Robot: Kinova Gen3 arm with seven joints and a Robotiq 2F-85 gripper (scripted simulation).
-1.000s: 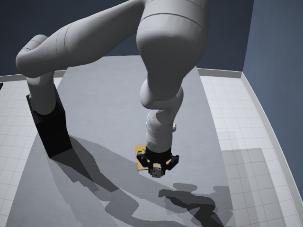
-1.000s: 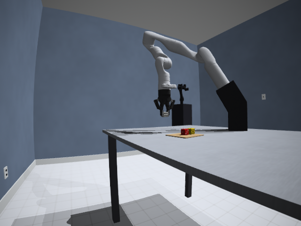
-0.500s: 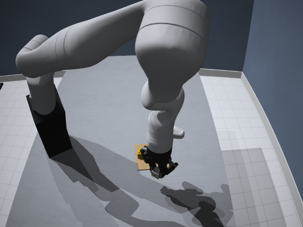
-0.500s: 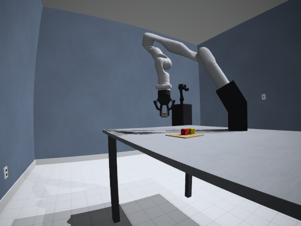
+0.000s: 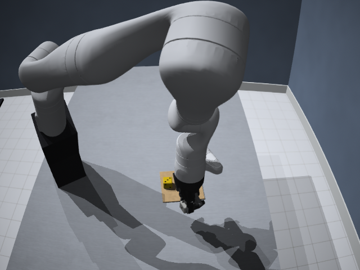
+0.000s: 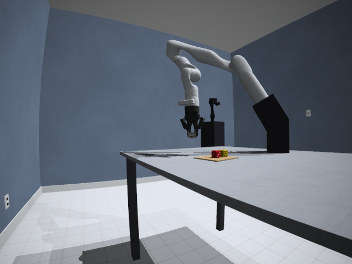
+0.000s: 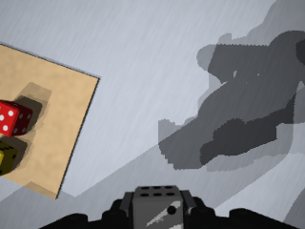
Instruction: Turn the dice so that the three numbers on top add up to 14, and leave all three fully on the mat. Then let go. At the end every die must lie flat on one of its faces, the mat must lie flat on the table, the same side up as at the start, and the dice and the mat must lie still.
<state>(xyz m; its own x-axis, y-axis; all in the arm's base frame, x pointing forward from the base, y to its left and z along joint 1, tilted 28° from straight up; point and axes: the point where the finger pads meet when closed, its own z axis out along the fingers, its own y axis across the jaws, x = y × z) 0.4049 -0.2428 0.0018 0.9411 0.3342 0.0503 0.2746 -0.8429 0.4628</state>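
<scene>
Now: the white die 10 mm below my hand. From my hand the other things lie so: tan mat 20 mm ahead, 160 mm to the left, 110 mm below; red die 20 mm ahead, 160 mm to the left, 90 mm below; yellow die 30 mm behind, 170 mm to the left, 90 mm below.
</scene>
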